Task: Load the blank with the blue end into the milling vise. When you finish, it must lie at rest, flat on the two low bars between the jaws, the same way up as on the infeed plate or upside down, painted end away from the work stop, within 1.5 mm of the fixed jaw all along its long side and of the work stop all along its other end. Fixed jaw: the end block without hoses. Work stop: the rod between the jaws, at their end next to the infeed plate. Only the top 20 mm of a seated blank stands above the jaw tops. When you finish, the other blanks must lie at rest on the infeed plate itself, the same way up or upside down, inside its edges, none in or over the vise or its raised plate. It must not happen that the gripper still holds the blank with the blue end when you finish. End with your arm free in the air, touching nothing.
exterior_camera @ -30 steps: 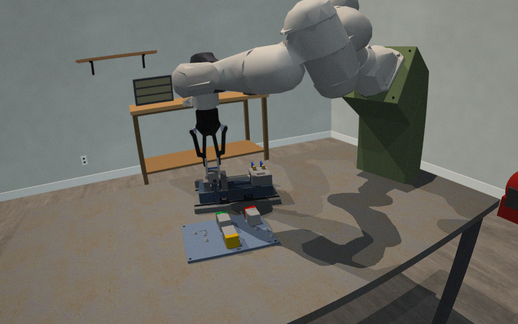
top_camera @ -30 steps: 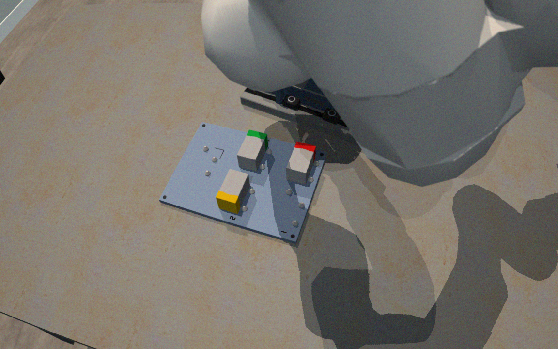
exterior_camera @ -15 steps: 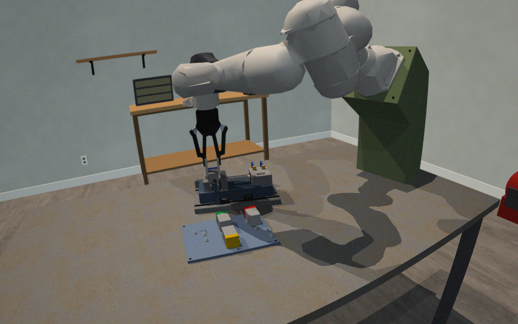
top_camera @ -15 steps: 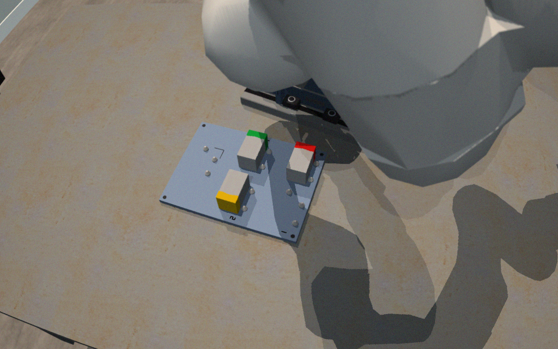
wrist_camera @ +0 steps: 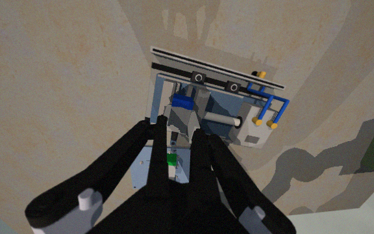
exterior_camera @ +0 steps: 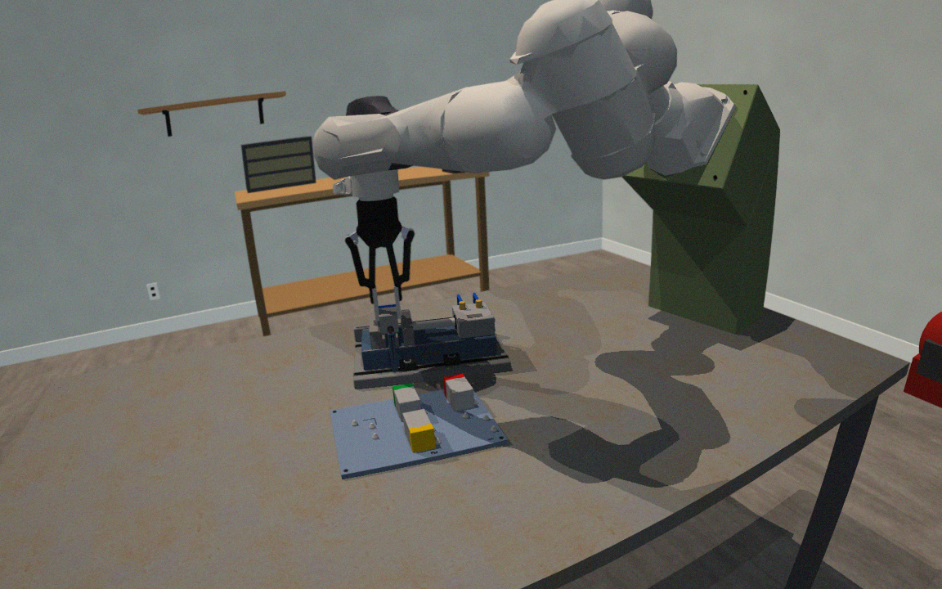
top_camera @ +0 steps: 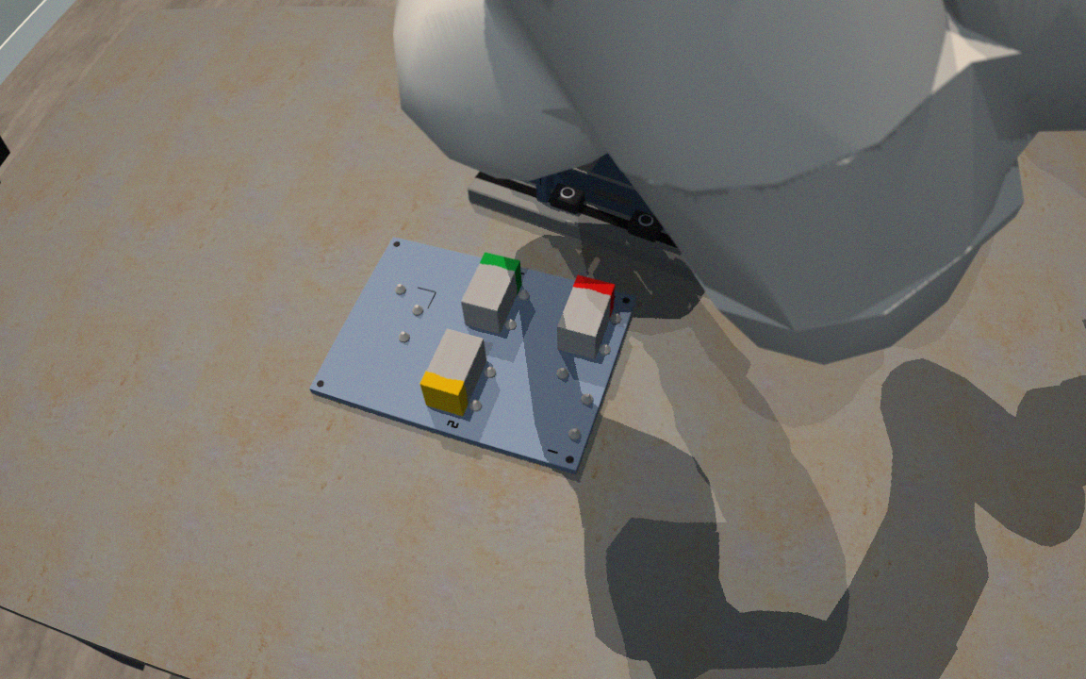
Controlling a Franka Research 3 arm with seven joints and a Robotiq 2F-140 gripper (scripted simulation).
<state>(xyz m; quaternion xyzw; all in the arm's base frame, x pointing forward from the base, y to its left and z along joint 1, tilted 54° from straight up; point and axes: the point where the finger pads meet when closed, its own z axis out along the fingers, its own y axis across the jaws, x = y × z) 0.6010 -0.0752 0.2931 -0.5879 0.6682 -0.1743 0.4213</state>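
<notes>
Right now my hand is 4 cm above the blue-ended blank. The rest, counted from my hand: fixed jaw (6 cm below, 3 cm ahead); grey rod (9 cm behind, 6 cm below, 1 cm to the right); work stop (5 cm to the left, 4 cm below, 1 cm behind).
</notes>
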